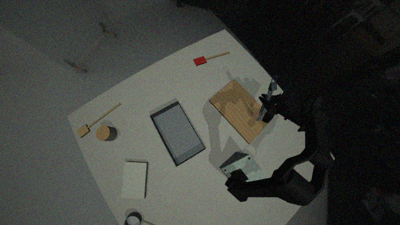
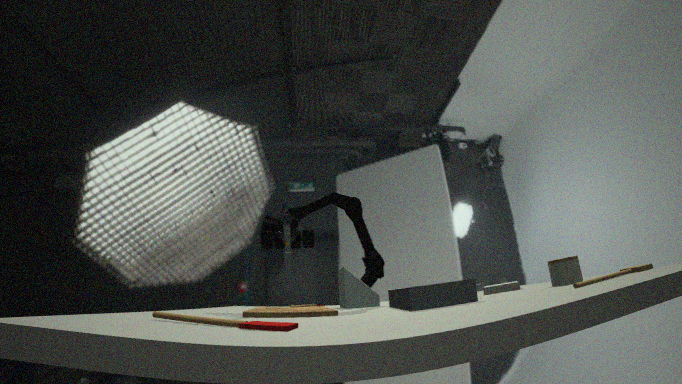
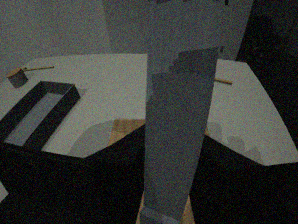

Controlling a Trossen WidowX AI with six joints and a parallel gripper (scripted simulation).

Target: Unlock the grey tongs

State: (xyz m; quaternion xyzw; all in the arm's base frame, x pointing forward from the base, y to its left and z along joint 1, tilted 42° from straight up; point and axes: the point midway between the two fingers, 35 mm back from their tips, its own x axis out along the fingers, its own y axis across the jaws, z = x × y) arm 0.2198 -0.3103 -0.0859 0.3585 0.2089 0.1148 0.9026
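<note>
The wooden board is 21 cm below my gripper tip. The rest, counted from my gripper tip: red spatula 41 cm ahead, 7 cm to the right, 21 cm below; white slab 5 cm ahead, 73 cm to the left, 21 cm below; dark roasting tin 12 cm ahead, 40 cm to the left, 19 cm below.
</note>
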